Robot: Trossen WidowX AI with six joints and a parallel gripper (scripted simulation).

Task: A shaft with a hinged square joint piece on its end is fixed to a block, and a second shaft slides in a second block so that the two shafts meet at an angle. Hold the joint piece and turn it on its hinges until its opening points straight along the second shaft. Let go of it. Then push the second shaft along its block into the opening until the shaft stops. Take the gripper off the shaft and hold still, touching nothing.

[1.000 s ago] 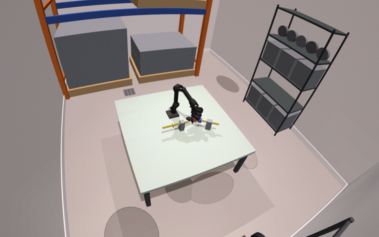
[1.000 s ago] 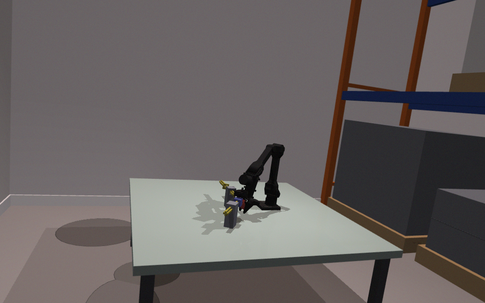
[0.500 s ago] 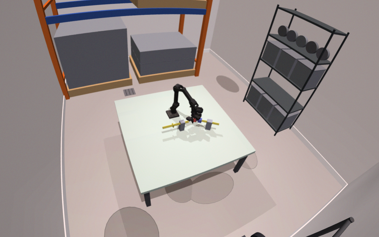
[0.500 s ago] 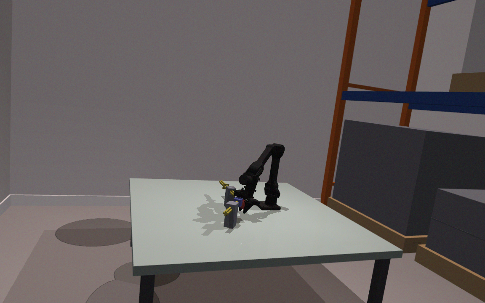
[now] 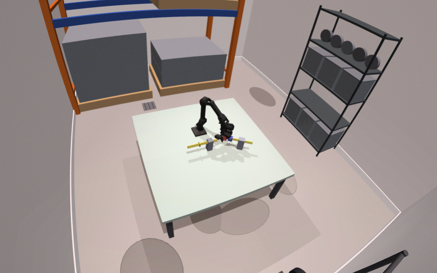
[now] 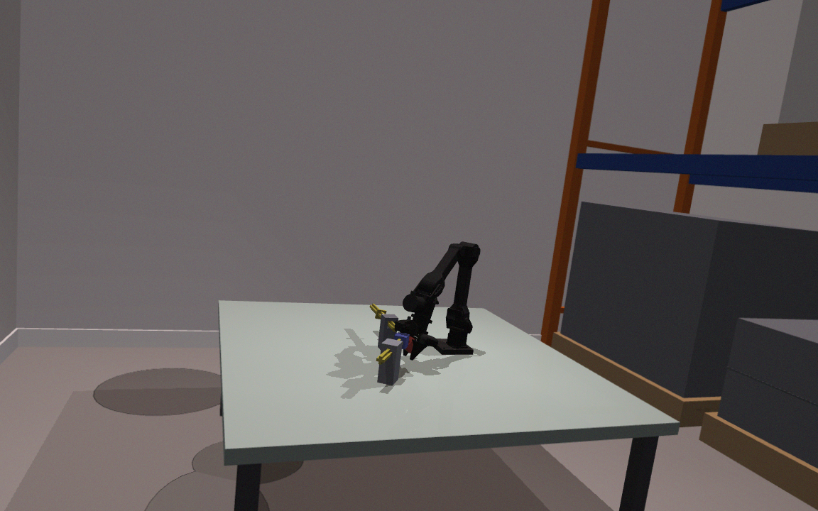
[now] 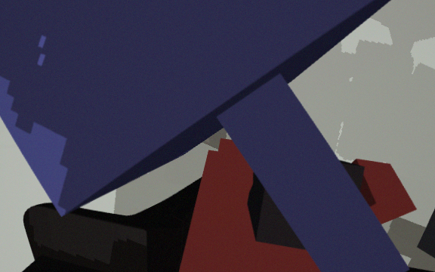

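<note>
Now: the red joint piece 50 mm above my gripper tip.
</note>
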